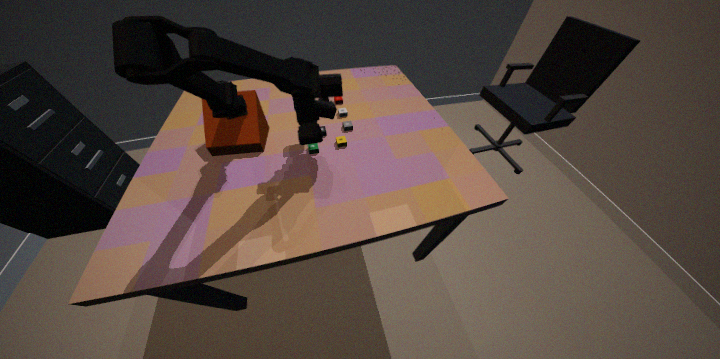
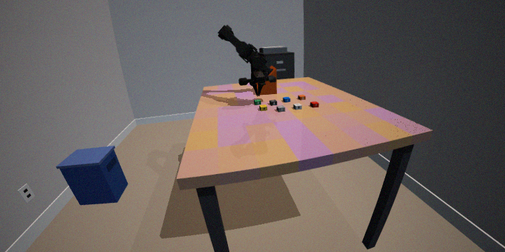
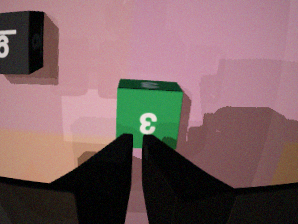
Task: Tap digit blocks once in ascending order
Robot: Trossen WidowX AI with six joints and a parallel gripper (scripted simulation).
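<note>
My gripper tip is 1 cm to the left of the green block and 3 cm above it. From my gripper tip the other things lie so: blue block: 2 cm ahead, 15 cm to the left, 3 cm below; then yellow block: 10 cm ahead, 3 cm below; then dark block: 4 cm ahead, 7 cm to the left, 3 cm below.
</note>
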